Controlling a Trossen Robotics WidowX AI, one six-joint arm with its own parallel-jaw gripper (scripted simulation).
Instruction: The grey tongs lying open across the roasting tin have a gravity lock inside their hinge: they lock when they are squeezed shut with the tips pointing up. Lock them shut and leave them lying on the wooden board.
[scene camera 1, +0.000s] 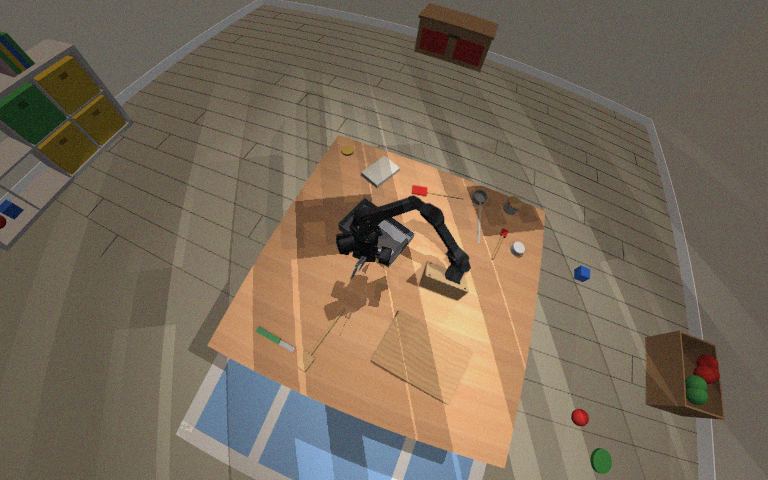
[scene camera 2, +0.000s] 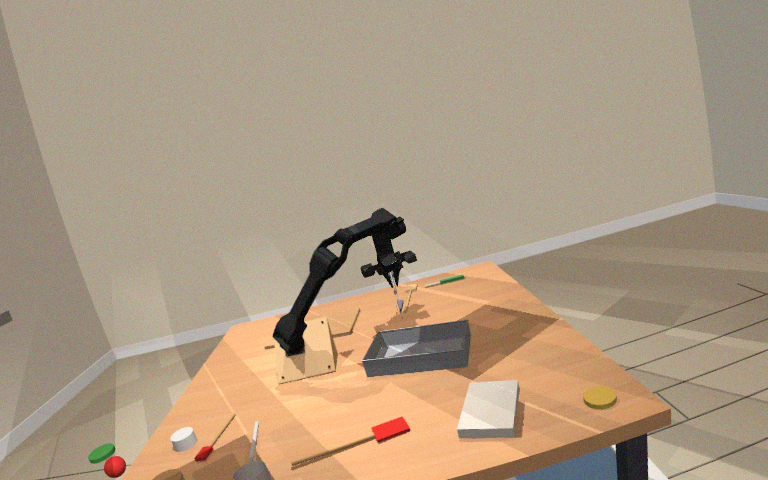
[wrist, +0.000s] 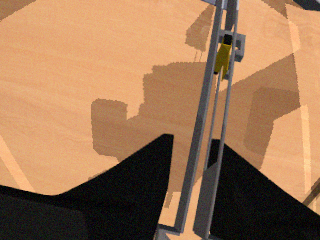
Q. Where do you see my gripper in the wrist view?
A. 190, 147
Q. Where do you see my gripper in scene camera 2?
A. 394, 286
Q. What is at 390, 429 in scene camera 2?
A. A red spatula.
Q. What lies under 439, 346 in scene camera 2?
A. A roasting tin.
